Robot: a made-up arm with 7 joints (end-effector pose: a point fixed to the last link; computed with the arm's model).
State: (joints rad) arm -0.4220 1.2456 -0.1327 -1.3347 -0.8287 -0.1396 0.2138
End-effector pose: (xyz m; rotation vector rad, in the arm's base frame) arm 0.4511 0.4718 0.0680 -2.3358 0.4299 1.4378
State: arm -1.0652 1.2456 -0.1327 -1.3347 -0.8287 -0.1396 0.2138
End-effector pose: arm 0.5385 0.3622 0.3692 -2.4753 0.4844 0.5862
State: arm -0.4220 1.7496 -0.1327 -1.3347 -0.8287 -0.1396 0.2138
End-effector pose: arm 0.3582 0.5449 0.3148 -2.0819 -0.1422 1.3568
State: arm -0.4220 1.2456 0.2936 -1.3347 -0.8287 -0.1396 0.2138
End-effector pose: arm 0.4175 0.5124 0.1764 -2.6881 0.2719 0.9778
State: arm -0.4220 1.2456 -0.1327 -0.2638 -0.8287 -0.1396 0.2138
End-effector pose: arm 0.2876 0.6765 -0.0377 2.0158 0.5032 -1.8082
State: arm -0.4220 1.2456 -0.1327 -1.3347 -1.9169 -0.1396 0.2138
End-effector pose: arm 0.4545 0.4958 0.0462 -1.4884 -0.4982 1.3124
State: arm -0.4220 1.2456 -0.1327 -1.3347 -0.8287 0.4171 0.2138
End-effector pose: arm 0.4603 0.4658 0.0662 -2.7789 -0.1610 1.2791
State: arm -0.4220 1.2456 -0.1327 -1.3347 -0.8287 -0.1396 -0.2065
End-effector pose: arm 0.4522 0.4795 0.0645 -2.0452 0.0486 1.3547
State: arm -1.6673 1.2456 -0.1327 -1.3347 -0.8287 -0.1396 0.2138
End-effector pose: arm 0.4298 0.2623 0.6436 -2.4053 0.4943 -0.1983
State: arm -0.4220 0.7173 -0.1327 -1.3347 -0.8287 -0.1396 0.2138
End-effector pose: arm 0.5033 0.2705 -0.1291 -2.5005 1.1081 1.4464
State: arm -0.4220 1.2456 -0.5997 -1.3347 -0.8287 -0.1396 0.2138
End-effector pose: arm 0.4316 0.4407 -0.0586 -1.8631 0.5748 1.8514
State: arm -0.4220 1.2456 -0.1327 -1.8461 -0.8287 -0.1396 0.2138
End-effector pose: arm 0.4293 0.3398 0.1092 -2.0663 0.7805 1.0122
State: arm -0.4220 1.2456 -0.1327 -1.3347 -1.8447 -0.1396 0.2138
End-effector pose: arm 0.4545 0.4936 0.0468 -1.5494 -0.4463 1.3291
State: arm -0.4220 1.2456 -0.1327 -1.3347 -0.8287 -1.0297 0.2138
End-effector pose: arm 0.4466 0.4869 0.0755 -1.4656 1.1489 1.4663
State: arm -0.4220 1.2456 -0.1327 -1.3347 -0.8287 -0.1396 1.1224
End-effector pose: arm 0.4484 0.4638 0.0836 2.2550 -1.1657 -1.1688
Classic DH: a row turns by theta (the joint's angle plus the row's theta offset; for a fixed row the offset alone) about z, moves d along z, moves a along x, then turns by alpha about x. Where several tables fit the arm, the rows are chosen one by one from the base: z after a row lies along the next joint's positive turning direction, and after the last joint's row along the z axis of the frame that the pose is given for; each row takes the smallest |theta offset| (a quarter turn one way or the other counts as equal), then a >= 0, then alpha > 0; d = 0 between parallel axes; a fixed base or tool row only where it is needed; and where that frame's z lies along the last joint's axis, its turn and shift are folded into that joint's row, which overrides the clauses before.
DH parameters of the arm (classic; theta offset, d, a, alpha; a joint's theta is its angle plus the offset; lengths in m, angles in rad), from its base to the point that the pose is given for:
base (fixed): 0 0.2064 0.0138 -1.2217
joint 1: 1.5708 0.032 0.0343 1.5708
joint 2: 1.2217 0.0042 -0.0209 -1.5708
joint 3: -1.5708 -0.4433 0.0235 -1.5708
joint 4: 0 -0.0175 -0.0599 1.5708
joint 5: 0 -0.2916 0.0196 -1.5708
joint 6: 0 0.015 -0.0051 1.5708
joint 7: -0.6011 0.014 0.0202 0.5164
tool (fixed): -0.7063 0.0014 0 0

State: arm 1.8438 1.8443 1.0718 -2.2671 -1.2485 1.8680 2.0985
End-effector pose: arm 0.0971 0.3594 0.1326 2.4947 -1.3352 0.0661
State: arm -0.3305 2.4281 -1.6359 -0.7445 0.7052 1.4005 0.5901
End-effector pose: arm -0.0140 0.6645 0.5624 1.3416 2.3580 0.2200
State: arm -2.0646 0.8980 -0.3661 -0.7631 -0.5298 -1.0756 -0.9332
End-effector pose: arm 0.5363 0.1235 0.7489 -1.5362 0.0535 -0.5027
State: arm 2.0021 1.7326 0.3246 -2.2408 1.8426 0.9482 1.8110
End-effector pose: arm -0.1252 0.4535 0.0929 0.0008 1.5213 0.5237
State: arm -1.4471 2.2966 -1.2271 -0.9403 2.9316 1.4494 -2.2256
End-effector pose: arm -0.0081 0.6717 0.5042 2.0802 -1.2969 -1.8314
